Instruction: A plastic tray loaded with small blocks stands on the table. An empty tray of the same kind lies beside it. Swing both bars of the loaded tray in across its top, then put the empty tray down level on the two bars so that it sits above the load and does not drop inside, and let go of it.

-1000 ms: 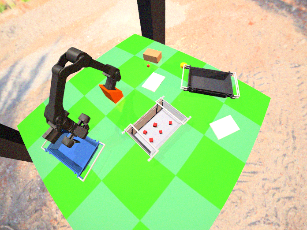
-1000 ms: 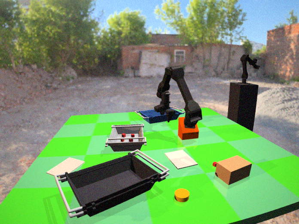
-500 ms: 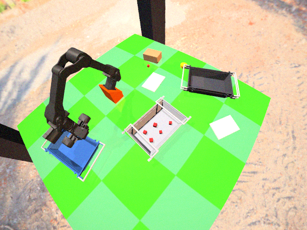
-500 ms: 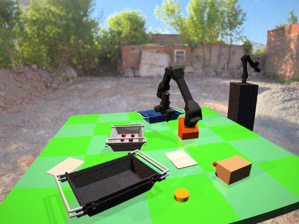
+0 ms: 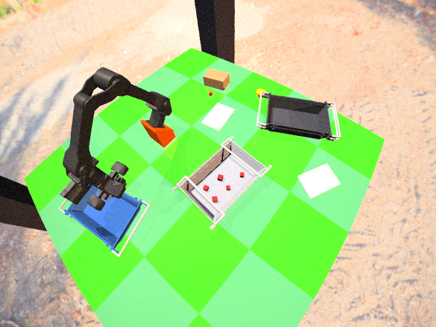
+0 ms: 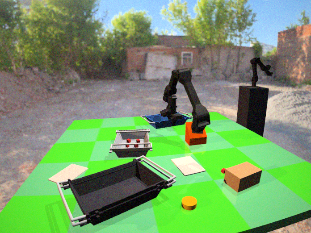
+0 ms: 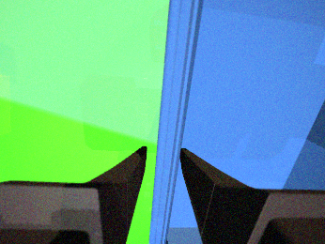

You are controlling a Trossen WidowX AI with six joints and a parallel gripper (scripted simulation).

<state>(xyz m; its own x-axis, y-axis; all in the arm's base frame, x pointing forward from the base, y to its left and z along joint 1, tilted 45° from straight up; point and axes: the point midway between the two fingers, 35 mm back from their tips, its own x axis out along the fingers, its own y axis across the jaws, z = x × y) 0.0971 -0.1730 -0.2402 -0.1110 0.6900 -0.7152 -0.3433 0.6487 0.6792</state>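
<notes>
Right now my gripper tip is 80 mm to the left of the blue tray, 30 mm below it and 30 mm short of it. The rest, counted from my gripper tip: cardboard box 720 mm to the left, 170 mm behind, 20 mm above; yellow disc 810 mm to the left, 60 mm ahead.
</notes>
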